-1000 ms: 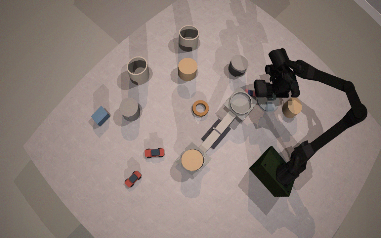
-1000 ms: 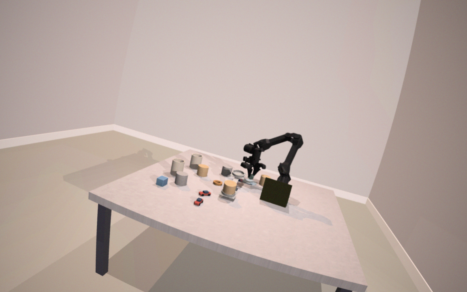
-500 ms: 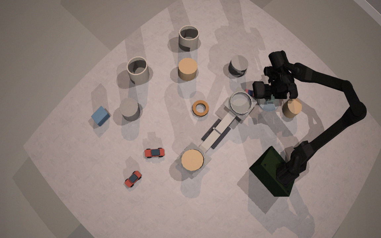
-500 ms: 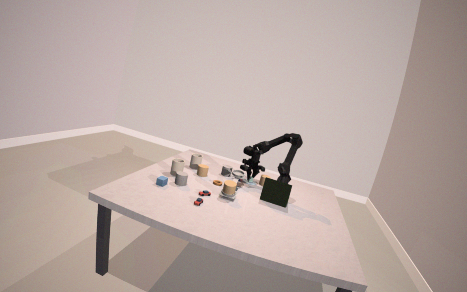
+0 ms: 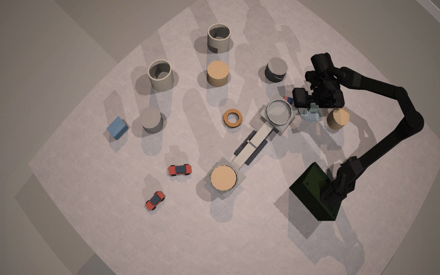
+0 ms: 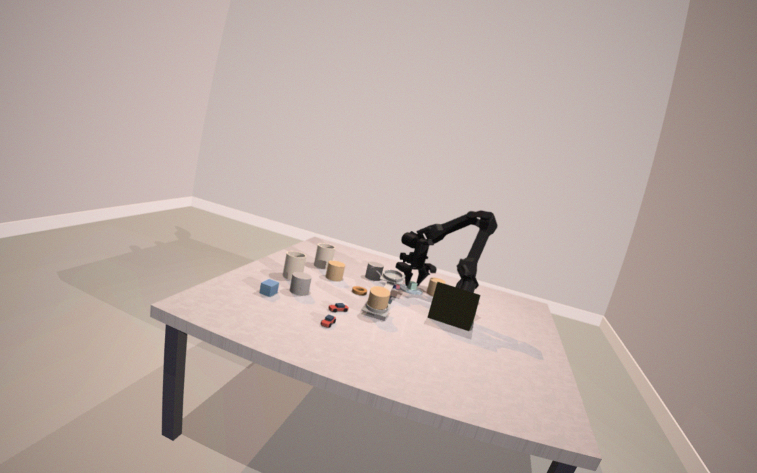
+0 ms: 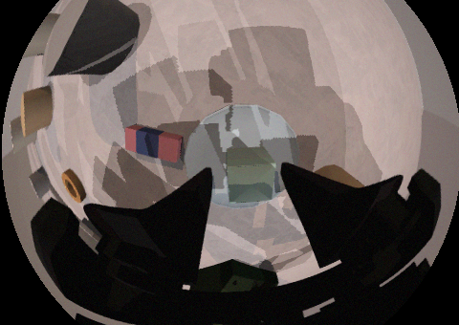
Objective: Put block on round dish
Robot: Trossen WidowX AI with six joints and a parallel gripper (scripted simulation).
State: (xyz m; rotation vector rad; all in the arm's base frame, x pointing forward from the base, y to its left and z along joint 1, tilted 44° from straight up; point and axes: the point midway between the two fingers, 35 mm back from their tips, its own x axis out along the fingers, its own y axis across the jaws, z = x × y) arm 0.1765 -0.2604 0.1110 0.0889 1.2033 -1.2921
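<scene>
Now: the pale green block right at my gripper tip. The rest, counted from my gripper tip: pale blue round dish 10 mm below; blue cube 480 mm ahead, 460 mm to the left; pink-and-blue eraser 80 mm ahead, 30 mm to the left, 10 mm below.
</scene>
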